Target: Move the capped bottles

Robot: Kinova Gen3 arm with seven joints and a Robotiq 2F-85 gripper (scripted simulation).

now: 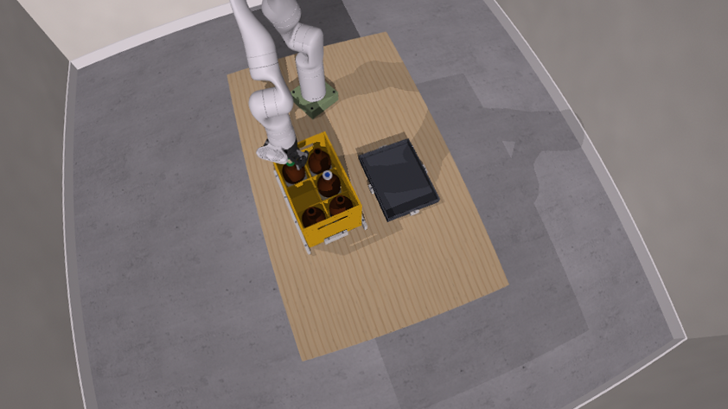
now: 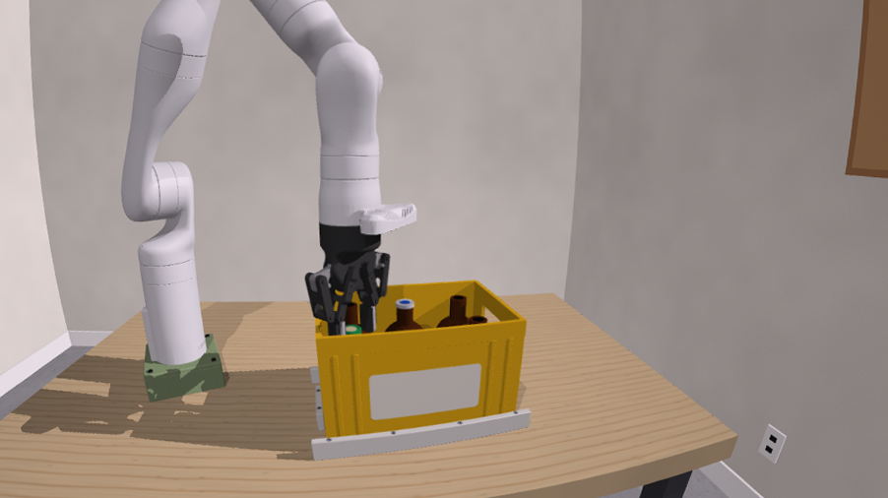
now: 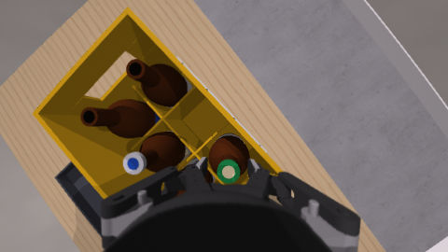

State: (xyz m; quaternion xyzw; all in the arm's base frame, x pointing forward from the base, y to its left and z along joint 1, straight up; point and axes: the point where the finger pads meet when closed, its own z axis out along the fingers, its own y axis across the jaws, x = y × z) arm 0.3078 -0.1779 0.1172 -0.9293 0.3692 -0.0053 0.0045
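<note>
My hand is 9 cm short of the yellow crate, 8 cm above it and 5 cm to the right of it. Round my hand: dark tray (32 cm to the left, 15 cm below, 12 cm ahead); then blue-capped brown bottle (9 cm to the left, 8 cm below, 8 cm ahead).
</note>
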